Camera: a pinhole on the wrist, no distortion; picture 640 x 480 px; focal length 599.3 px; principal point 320.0 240.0 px. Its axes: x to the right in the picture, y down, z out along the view. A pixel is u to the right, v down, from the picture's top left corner.
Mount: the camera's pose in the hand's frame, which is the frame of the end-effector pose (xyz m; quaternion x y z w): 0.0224 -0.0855 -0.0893 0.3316 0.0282 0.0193 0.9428
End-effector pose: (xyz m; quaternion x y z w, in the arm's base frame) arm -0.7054 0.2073 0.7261 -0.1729 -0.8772 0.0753 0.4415
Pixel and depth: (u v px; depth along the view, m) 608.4 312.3 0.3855
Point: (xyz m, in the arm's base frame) -1.0855 0.0382 0.8403
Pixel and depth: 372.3 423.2 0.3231
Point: -0.9719 0.0440 0.7045
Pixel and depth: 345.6 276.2 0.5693
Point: -1.1490 -0.1374 0.6820
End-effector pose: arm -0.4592 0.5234 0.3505 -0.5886 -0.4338 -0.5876 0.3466
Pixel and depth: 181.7 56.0 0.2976
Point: -0.7410 0.7343 0.2845
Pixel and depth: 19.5 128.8 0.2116
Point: -0.6662 0.6643 0.2526
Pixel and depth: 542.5 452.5 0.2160
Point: -0.5620 0.7086 0.4405
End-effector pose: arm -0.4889 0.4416 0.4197 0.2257 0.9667 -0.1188 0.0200
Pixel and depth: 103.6 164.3 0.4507
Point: -0.5797 -0.0265 0.2968
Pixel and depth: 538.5 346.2 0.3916
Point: -0.7809 0.2298 0.2154
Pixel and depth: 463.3 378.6 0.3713
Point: -0.7211 0.2262 0.2188
